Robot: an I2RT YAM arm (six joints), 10 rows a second.
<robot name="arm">
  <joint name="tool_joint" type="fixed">
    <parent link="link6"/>
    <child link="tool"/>
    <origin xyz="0 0 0" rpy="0 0 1.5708"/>
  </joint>
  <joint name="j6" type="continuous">
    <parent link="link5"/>
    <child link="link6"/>
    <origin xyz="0.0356 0 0.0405" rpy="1.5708 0 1.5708"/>
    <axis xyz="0 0 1"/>
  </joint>
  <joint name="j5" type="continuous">
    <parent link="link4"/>
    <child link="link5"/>
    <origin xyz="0.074 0.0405 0.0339" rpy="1.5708 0 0"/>
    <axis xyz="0 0 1"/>
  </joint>
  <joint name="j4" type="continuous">
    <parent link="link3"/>
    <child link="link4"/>
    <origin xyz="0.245 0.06 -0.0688"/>
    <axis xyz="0 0 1"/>
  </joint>
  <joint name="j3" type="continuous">
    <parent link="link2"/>
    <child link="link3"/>
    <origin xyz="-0.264 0 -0.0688" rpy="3.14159 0 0"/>
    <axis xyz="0 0 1"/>
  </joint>
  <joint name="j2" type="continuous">
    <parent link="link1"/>
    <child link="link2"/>
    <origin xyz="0.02 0.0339 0.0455" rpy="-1.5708 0 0"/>
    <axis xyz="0 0 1"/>
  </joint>
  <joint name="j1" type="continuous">
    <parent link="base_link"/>
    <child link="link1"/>
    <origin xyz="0 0 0.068"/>
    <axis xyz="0 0 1"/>
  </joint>
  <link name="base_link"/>
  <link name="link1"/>
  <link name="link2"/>
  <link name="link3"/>
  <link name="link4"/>
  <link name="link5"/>
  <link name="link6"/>
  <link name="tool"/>
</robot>
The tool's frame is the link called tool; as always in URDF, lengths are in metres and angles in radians. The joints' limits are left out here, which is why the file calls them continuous.
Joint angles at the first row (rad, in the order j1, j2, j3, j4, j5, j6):
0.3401 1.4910 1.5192 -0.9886 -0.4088 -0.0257
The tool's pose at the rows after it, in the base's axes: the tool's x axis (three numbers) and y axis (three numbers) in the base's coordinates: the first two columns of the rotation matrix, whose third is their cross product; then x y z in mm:
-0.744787 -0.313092 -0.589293 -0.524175 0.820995 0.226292 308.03 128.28 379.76
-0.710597 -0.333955 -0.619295 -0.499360 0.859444 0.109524 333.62 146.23 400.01
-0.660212 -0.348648 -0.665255 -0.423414 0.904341 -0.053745 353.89 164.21 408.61
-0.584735 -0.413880 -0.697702 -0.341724 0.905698 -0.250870 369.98 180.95 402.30
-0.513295 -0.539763 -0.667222 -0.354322 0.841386 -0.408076 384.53 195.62 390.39
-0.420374 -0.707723 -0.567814 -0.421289 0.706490 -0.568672 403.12 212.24 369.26
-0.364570 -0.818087 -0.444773 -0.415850 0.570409 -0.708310 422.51 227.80 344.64
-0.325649 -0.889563 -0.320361 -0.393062 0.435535 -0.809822 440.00 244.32 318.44
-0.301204 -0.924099 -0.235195 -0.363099 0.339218 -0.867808 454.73 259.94 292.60
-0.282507 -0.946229 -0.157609 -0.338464 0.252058 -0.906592 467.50 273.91 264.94
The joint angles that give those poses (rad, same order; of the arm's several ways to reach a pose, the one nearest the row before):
0.3626 1.6283 1.7550 -1.0760 -0.3046 -0.0299
0.3969 1.7687 1.9961 -1.1355 -0.1661 -0.0338
0.4381 1.8694 2.1453 -1.1168 0.0402 -0.0357
0.4770 1.9171 2.1536 -1.0038 0.2592 -0.1028
0.4995 1.9659 2.1536 -0.9157 0.3584 -0.2459
0.5156 2.0342 2.1536 -0.8245 0.4072 -0.4610
0.5304 2.1101 2.1532 -0.7204 0.5060 -0.6384
0.5468 2.1883 2.1529 -0.6025 0.6003 -0.7975
0.5613 2.2631 2.1528 -0.4804 0.6666 -0.9131
0.5732 2.3383 2.1529 -0.3607 0.7170 -1.0187

